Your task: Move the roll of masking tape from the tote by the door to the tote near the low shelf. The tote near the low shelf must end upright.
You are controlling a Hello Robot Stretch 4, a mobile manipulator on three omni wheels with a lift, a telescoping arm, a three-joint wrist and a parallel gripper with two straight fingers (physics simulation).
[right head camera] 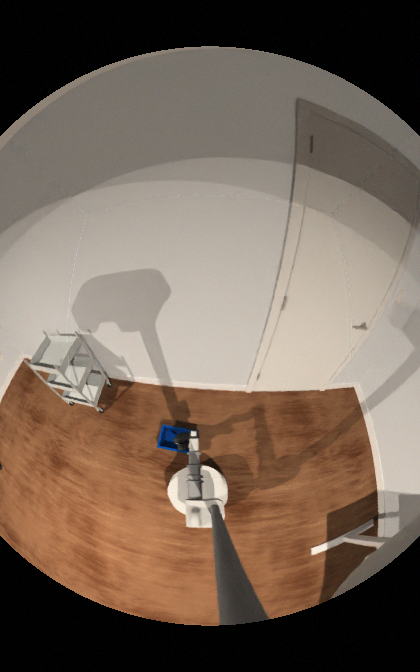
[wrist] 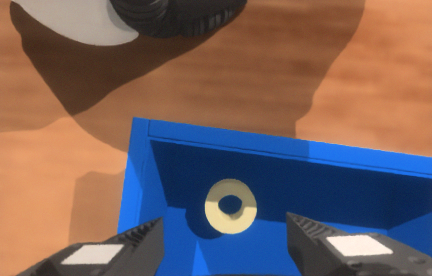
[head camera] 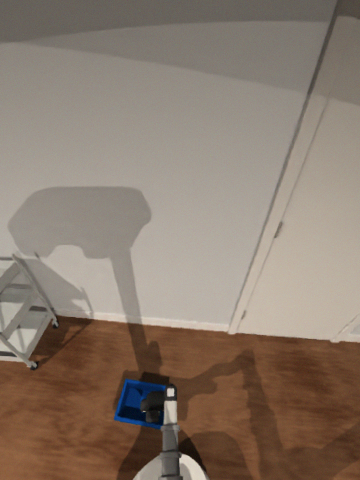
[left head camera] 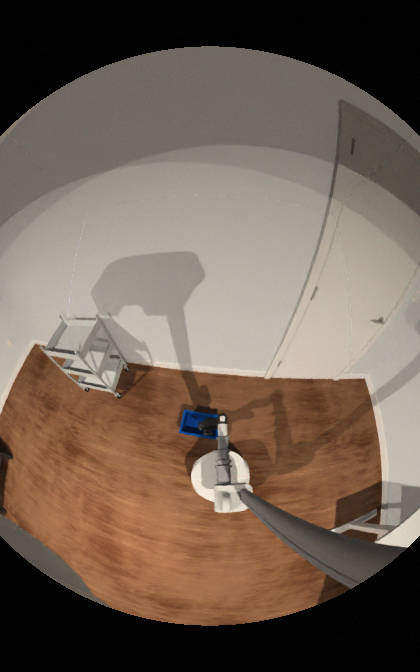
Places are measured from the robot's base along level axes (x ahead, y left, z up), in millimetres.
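Pixels of known places: gripper, between the fingertips: (wrist: 224,233).
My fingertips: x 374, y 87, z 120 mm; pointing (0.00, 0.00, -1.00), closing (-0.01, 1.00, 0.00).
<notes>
For each thing: its top centre in the pictures, then the offset to it from my fingertips. "spot": a spot on its surface instead.
- blue tote, centre of its top: (wrist: 308,273) (head camera: 144,402) dx +42, dy +63, dz -28 mm
- masking tape, centre of its top: (wrist: 230,208) dx +12, dy +7, dz -117 mm
- white three-tier cart, a spot on its surface: (head camera: 19,314) spot: dx +415, dy +846, dz +292 mm
The blue tote (head camera: 134,422) (left head camera: 192,434) (right head camera: 170,448) (wrist: 225,131) stands upright on the floor in front of the wall, left of the door. The pale yellow roll of masking tape (wrist: 217,218) lies flat inside it, near the corner at the upper left of the wrist view; it is hidden in the head views. My gripper (head camera: 152,404) (left head camera: 208,426) (right head camera: 183,440) (wrist: 224,233) is open above the tote. In the wrist view the tape shows between the fingertips, lower down and apart from them. The low shelf and its tote do not show.
A white three-tier cart (head camera: 19,314) (left head camera: 75,334) (right head camera: 57,350) stands left by the wall. The door (head camera: 310,250) (left head camera: 325,325) (right head camera: 320,325) is to the right. A white T-shaped foot (right head camera: 342,539) is at the lower right. My base (left head camera: 204,475) (right head camera: 179,490) is close behind the tote.
</notes>
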